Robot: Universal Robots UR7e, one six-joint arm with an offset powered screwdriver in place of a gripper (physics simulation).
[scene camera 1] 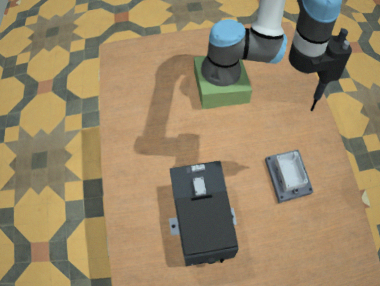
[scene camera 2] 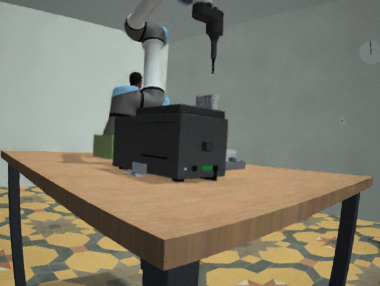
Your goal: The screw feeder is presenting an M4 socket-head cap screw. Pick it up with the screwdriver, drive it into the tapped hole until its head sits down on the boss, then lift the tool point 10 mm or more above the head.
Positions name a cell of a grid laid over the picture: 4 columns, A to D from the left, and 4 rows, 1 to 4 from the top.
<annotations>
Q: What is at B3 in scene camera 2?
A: A black screw feeder.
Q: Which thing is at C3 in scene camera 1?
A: A dark base plate.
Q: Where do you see a black screw feeder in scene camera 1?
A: B3
</annotations>
